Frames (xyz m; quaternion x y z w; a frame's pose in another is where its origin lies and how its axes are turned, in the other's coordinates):
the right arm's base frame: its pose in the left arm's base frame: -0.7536 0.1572 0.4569 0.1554 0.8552 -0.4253 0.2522
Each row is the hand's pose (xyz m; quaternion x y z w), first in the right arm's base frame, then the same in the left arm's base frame.
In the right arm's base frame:
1: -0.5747 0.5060 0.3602 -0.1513 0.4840 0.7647 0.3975
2: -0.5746 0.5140 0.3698 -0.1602 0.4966 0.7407 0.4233
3: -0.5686 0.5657 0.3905 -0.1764 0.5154 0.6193 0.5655
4: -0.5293 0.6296 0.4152 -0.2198 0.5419 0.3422 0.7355
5: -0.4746 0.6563 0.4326 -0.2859 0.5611 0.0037 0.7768
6: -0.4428 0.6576 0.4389 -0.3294 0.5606 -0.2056 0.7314
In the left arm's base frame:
1: 0.0710 0.1360 0.2683 0.8835 0.4075 0.2284 0.0351
2: 0.0777 0.1330 0.2581 0.8700 0.4403 0.2209 0.0220
3: 0.1038 0.1471 0.2106 -0.7922 -0.5924 -0.1466 0.0073
4: 0.1094 0.1669 0.1344 -0.5820 -0.8060 -0.0457 0.0982
5: 0.0824 0.1714 0.0773 -0.2904 -0.9268 -0.0023 0.2379
6: 0.0587 0.1688 0.0553 -0.0932 -0.9389 -0.0059 0.3312

